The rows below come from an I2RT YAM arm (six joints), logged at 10 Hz.
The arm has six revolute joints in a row. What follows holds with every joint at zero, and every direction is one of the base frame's.
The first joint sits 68 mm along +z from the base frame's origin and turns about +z.
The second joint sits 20 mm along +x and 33.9 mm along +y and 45.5 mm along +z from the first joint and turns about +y.
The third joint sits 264 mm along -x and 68.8 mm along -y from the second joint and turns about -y.
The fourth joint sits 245 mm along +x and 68.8 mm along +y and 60 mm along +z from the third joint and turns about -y.
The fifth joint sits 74 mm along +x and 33.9 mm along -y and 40.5 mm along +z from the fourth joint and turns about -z.
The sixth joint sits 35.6 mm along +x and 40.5 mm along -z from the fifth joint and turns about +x.
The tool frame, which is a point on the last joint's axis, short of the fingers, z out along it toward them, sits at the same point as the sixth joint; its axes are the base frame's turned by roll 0, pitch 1.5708 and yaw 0 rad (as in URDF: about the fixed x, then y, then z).
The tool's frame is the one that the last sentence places.
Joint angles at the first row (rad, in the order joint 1, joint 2, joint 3, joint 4, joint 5, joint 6):
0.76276, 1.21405, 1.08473, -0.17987, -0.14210, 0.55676
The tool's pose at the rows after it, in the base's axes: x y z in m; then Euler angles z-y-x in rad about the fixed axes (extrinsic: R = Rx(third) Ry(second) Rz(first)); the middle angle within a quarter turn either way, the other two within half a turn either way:
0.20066 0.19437 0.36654 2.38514 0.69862 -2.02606
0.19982 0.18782 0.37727 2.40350 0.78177 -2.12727
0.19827 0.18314 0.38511 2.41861 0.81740 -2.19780
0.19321 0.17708 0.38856 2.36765 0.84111 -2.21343
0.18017 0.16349 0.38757 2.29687 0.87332 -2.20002
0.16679 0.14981 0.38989 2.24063 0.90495 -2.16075
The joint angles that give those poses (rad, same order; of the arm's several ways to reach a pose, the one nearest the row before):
0.76274, 1.21329, 1.14309, -0.27370, -0.05285, 0.49039
0.76086, 1.21137, 1.20222, -0.37557, 0.04941, 0.43965
0.75893, 1.21099, 1.24648, -0.45073, 0.10012, 0.40570
0.75895, 1.18622, 1.24532, -0.47358, 0.12608, 0.34313
0.75895, 1.11107, 1.19042, -0.47170, 0.15126, 0.27944
0.75856, 1.03513, 1.14880, -0.46977, 0.16917, 0.24777

